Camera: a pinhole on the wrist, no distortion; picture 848 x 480 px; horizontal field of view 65.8 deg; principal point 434.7 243.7 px. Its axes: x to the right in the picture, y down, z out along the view. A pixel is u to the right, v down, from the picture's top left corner.
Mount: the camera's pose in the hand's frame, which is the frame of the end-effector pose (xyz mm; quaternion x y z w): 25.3 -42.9 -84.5 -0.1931 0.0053 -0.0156 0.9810
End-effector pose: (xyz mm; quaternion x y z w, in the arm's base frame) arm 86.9 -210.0 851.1 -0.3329 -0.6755 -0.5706 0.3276
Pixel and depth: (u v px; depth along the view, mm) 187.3 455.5 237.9
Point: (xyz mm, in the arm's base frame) 212.9 -93.3 855.8
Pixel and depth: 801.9 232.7 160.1
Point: 26.8 -135.9 945.9
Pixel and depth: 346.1 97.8 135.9
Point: 63.4 -159.5 840.4
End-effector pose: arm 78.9 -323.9 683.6 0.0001 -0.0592 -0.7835 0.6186
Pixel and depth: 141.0 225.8 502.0
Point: 233.1 -134.6 1066.3
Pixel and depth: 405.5 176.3 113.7
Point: 61.8 -340.3 709.2
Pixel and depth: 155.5 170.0 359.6
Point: 147.4 -194.0 942.7
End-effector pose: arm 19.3 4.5 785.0 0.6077 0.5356 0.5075 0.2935
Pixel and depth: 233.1 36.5 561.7
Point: 504.8 -40.2 594.5
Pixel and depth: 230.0 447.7 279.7
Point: 207.9 -58.3 855.9
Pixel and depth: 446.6 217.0 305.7
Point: 226.9 60.6 787.4
